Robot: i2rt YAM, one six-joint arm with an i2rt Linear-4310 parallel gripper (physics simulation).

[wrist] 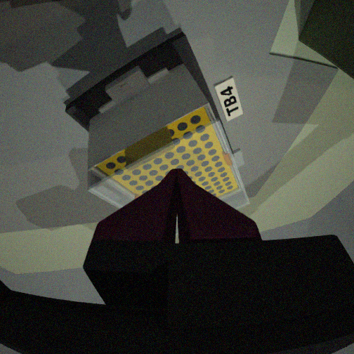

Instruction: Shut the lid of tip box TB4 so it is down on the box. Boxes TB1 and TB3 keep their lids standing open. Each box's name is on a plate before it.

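Note:
Tip box TB4 [150, 95] is in the upper middle of the wrist view, set at a slant. Its yellow rack [187, 150] has rows of dark round holes. Clear, pale-edged walls show around the rack, and a smooth grey face and dark stepped parts lie to its upper left. I cannot tell the lid's exact angle from this view. The name plate TB4 [229, 99] is on the right of the box. My gripper [176, 177] is shut and empty. Its dark red fingertips overlap the rack's lower part in the view; whether they touch the box is unclear. The fingers hide the box's lower edge.
A dark green block [332, 32] with a pale green side is at the top right corner. Dark, jagged shadows lie at the upper left, and pale lit bands cross the surface at the right and lower left. TB1 and TB3 cannot be identified in the view.

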